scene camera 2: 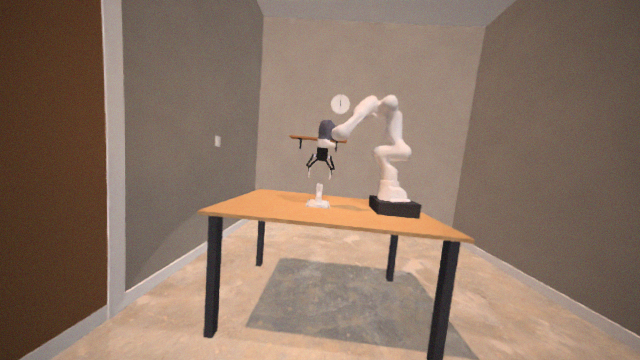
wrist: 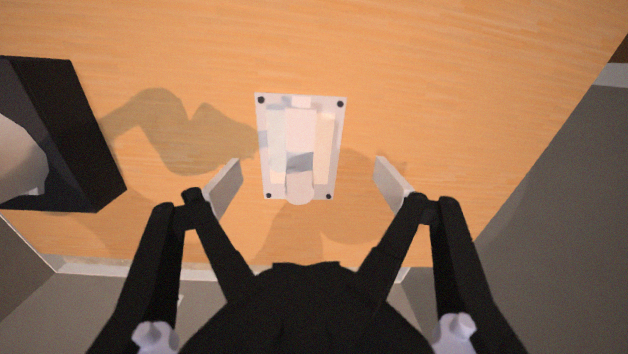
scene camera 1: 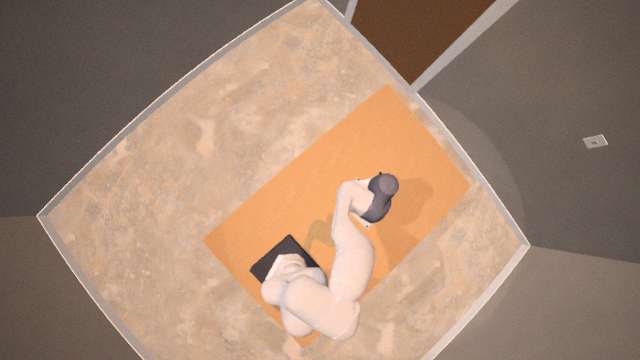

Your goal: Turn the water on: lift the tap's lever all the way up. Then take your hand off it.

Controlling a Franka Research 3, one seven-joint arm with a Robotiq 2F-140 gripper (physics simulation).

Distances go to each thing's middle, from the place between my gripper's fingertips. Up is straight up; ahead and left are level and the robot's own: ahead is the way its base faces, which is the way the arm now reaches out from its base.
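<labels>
As for where my gripper is, my gripper is 200 mm above the base plate [wrist: 264, 101], 20 mm past it and 70 mm to the left of it.
</labels>
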